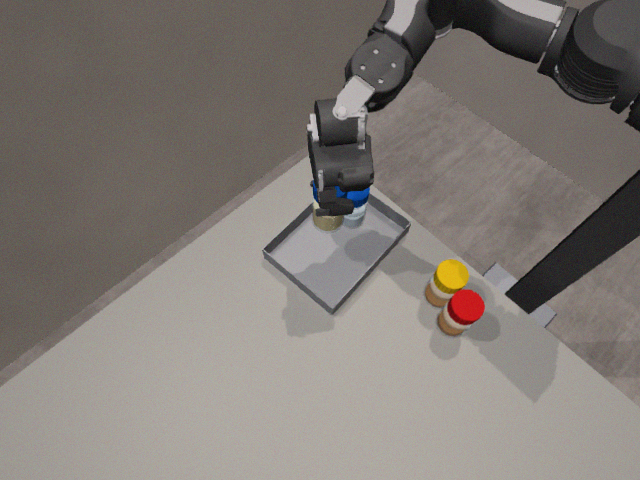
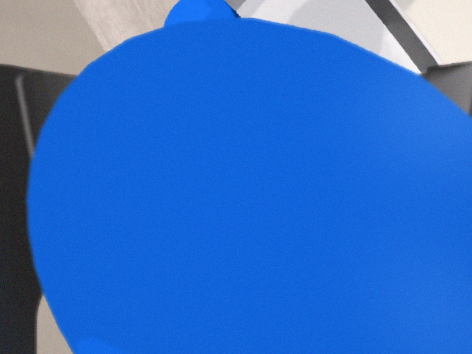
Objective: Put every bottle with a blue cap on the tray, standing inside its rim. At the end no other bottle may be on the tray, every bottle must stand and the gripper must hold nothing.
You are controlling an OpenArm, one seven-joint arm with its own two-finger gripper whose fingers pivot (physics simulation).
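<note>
My gripper (image 1: 334,206) is shut on a blue-capped bottle with an olive-yellow body (image 1: 327,222) (image 2: 240,200). This bottle is roughly upright at the back part of the grey tray (image 1: 298,281) (image 2: 406,37); whether its base touches the tray floor I cannot tell. A second blue-capped bottle with a pale body (image 1: 354,214) (image 2: 200,11) stands in the tray close beside the held one, partly hidden by the gripper. A yellow-capped bottle (image 1: 450,276) and a red-capped bottle (image 1: 465,307) stand close together on the table, right of the tray.
The table's edge (image 1: 217,219) runs behind the tray on the left, and another edge runs past its right corner. A dark post (image 1: 573,248) stands beyond the yellow-capped and red-capped bottles. The arm reaches in from the upper right, above the tray's back corner.
</note>
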